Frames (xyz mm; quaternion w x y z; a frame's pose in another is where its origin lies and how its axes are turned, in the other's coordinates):
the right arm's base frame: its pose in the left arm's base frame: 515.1 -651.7 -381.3 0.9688 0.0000 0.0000 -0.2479
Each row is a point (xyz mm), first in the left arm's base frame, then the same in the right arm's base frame.
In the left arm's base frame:
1: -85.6 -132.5 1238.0
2: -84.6 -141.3 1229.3
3: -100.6 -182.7 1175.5
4: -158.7 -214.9 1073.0
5: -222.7 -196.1 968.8
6: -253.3 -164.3 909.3
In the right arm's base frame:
1: -776.3 166.9 1619.3
2: -771.1 159.6 1610.6
3: -765.3 115.6 1556.8
4: -800.8 59.5 1454.3
5: -866.0 45.2 1350.1
6: -908.1 58.4 1290.6

